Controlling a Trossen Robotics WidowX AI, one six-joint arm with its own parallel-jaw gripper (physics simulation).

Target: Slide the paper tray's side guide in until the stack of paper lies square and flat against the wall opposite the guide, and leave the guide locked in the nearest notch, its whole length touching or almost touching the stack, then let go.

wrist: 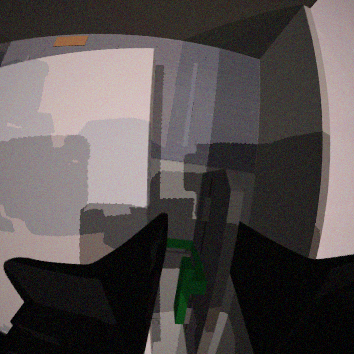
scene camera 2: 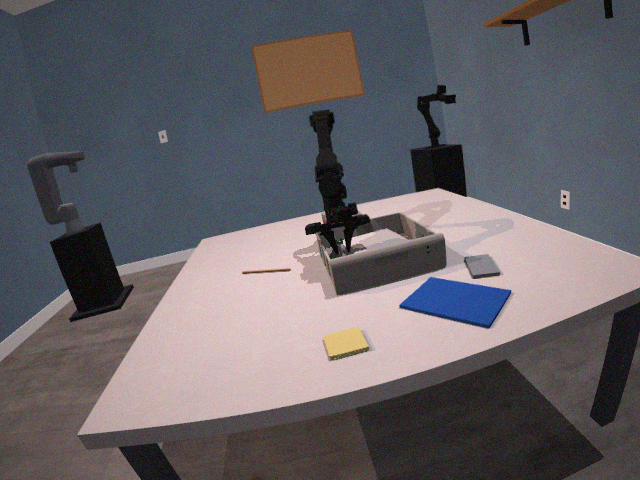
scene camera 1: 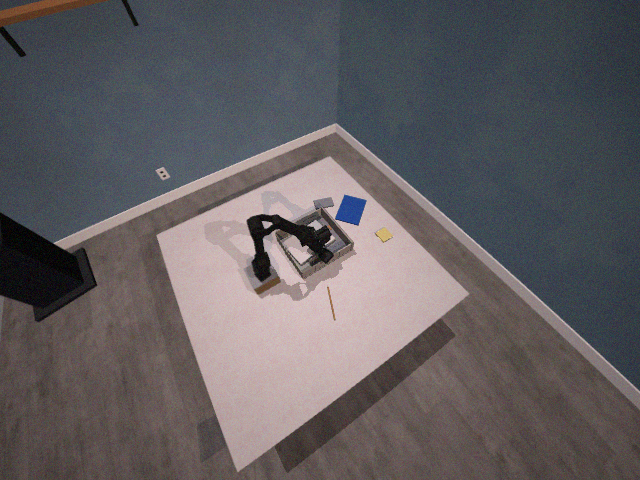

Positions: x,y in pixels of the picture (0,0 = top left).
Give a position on a white paper stack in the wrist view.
83,120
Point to a blue book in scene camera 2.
478,305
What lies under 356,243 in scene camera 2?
A white paper stack.
